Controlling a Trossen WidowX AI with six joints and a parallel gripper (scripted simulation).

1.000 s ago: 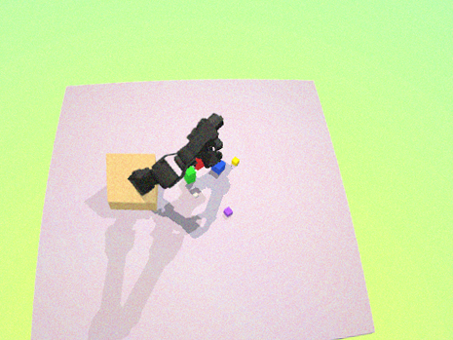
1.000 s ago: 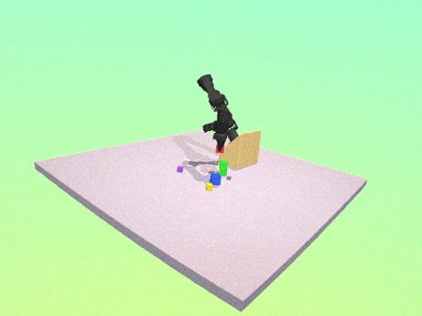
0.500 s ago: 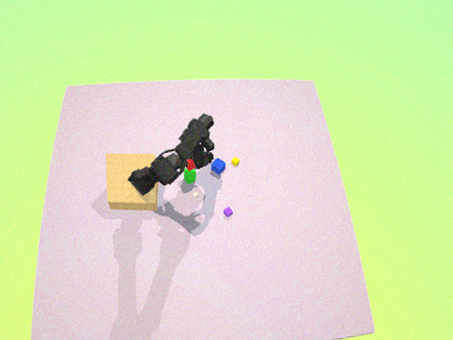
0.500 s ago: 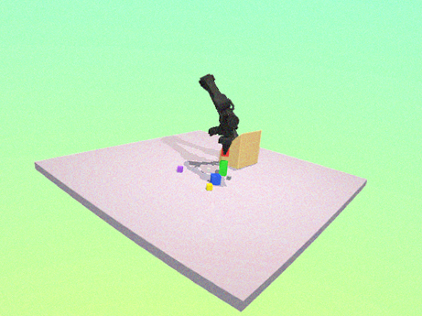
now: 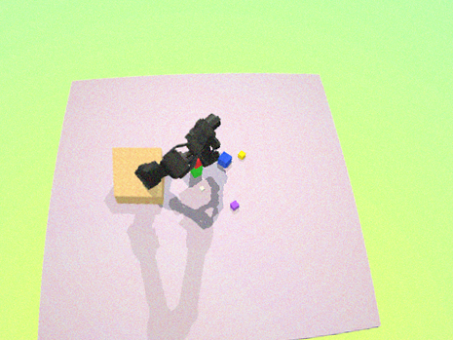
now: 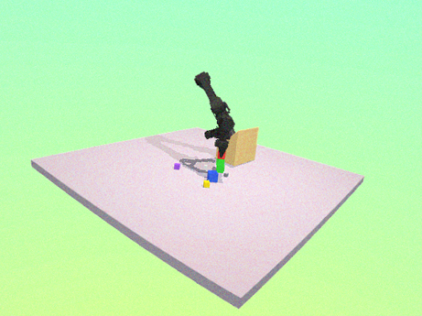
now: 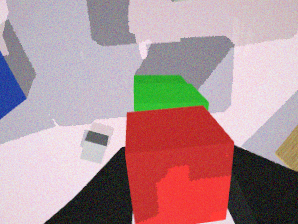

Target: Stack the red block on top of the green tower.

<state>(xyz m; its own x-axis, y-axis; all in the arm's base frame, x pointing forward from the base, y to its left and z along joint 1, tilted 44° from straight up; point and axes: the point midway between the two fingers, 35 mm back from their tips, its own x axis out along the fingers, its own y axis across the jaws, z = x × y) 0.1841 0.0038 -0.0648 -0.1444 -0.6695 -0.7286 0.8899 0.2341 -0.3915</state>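
Right now my gripper tip is 10 mm below the red block. From my gripper tip the other things lie so: small yellow block (200 mm ahead, 60 mm to the left, 70 mm below); then white cube (10 mm ahead, 80 mm to the right, 70 mm below); then blue block (120 mm ahead, 40 mm to the left, 60 mm below).
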